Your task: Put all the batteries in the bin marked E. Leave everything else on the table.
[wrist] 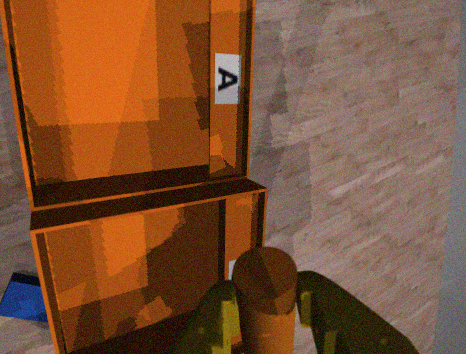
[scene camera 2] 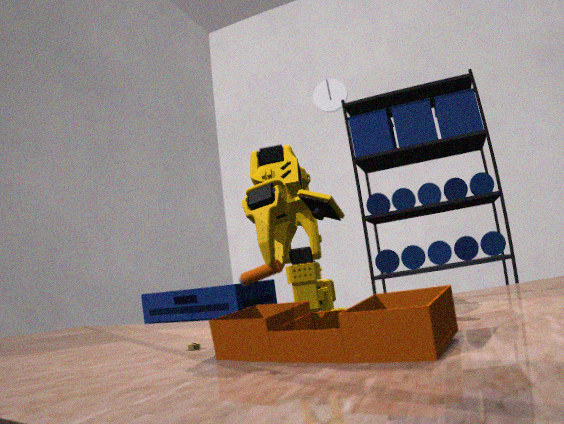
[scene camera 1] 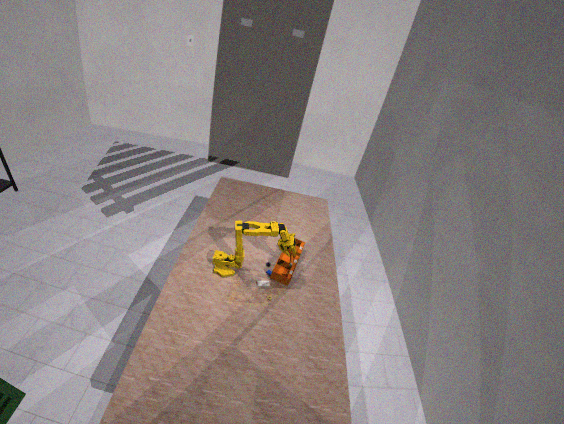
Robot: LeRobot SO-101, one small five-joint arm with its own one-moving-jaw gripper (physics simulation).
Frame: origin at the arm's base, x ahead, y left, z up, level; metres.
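Seen in the pictures: hand, tool point: [wrist: 237, 300] [scene camera 2: 277, 267] [scene camera 1: 290, 255]; arm's base, link origin: [scene camera 1: 229, 268].
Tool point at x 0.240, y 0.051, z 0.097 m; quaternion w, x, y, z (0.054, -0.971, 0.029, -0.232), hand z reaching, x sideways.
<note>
Offsets run from my tool point to a thing's top centre. "spot": to the spot under its first point.
My gripper [scene camera 1: 291, 256] [scene camera 2: 278, 264] [wrist: 265, 297] is shut on an orange cylindrical battery @[dx +0.007, dy -0.019, dz +0.009 m] [scene camera 2: 257, 274] [wrist: 267, 332], with the jaws on its two sides. In scene camera 2 the battery is tilted and hangs above the left part of the orange bin block @[dx +0.007, dy +0.048, dz -0.042 m] [scene camera 1: 281, 278] [scene camera 2: 390, 336]. In the wrist view the battery's end shows over the right wall of the nearer compartment. The compartment beyond it bears the label A @[spot: dx +0.038, dy +0.040, dz -0.068 m] [wrist: 227, 79]. The nearer compartment's label is mostly hidden behind the battery. No label E is readable.
A blue block @[dx -0.062, dy -0.040, dz -0.088 m] [scene camera 1: 269, 273] [wrist: 22, 299] lies beside the bins. A dark nut @[dx -0.079, dy +0.013, dz -0.088 m] [scene camera 1: 268, 264], a white object @[dx -0.087, dy -0.098, dz -0.090 m] [scene camera 1: 263, 283] and a small yellowish piece @[dx -0.055, dy -0.164, dz -0.088 m] [scene camera 1: 269, 298] [scene camera 2: 194, 346] are on the table. A blue crate [scene camera 2: 190, 306] and a shelf rack [scene camera 2: 410, 94] stand behind.
</note>
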